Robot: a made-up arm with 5 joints.
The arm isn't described. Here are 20 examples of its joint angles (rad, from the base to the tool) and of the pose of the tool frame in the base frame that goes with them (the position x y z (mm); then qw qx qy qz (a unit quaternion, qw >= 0)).
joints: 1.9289 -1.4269 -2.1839 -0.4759 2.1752
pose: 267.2 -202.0 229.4 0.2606 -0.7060 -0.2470 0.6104
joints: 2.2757 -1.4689 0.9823 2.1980 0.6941
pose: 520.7 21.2 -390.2 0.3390 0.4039 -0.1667 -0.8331
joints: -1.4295 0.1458 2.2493 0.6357 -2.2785
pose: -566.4 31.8 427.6 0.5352 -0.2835 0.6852 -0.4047
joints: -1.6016 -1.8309 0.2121 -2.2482 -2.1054
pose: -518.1 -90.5 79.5 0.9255 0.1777 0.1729 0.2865
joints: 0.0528 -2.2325 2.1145 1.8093 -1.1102
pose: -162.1 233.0 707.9 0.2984 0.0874 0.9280 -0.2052
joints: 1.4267 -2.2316 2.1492 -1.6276 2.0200
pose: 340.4 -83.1 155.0 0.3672 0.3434 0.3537 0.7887
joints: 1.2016 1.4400 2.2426 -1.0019 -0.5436
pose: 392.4 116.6 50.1 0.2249 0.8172 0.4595 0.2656
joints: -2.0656 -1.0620 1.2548 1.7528 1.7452
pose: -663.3 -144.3 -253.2 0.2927 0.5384 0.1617 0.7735
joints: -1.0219 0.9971 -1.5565 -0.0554 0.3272
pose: 214.4 -5.3 272.5 0.3535 -0.6076 -0.7067 -0.0797
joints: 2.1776 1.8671 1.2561 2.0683 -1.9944
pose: 600.9 254.4 -355.9 0.0710 0.3850 -0.0009 -0.9202
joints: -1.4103 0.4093 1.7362 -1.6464 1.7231
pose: -274.6 217.9 333.8 0.6279 0.4119 -0.4828 -0.4505
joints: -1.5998 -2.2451 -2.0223 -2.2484 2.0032
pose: -250.5 -59.9 -58.4 0.2690 -0.9109 -0.1307 -0.2844
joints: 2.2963 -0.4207 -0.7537 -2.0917 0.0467
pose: 153.4 88.6 -227.7 0.1088 0.4298 -0.2063 -0.8723
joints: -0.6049 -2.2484 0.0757 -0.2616 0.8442
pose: 149.9 -139.7 246.2 0.0411 0.2288 0.0500 -0.9713
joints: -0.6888 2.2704 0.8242 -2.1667 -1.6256
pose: -245.3 287.1 502.9 0.3380 0.8011 0.0881 -0.4861
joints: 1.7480 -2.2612 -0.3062 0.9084 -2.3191
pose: -14.7 -199.1 -61.2 0.7837 -0.1042 0.5889 0.1676
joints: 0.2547 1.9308 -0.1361 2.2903 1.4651
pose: -77.0 168.1 579.8 0.3464 -0.0969 0.9250 0.1226
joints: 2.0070 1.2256 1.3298 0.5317 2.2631
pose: 588.9 384.2 -285.8 0.3876 0.3241 -0.8619 0.0423
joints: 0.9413 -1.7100 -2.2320 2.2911 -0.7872
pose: -198.5 95.4 85.3 0.8104 -0.1935 0.3809 -0.4009
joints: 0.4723 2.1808 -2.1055 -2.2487 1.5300
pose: 139.2 268.5 276.9 0.3404 -0.1817 0.8931 0.2311
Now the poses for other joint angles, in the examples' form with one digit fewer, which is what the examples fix.
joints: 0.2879 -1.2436 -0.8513 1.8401 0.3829
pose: 411 167 3 0.627 0.335 -0.109 -0.695
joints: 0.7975 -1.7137 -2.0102 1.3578 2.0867
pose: -226 -113 -4 0.259 0.638 0.174 0.704
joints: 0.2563 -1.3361 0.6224 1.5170 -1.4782
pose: 531 73 369 0.586 0.146 -0.797 0.016
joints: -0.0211 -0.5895 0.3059 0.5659 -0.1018
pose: 276 369 314 0.878 0.400 -0.152 -0.215
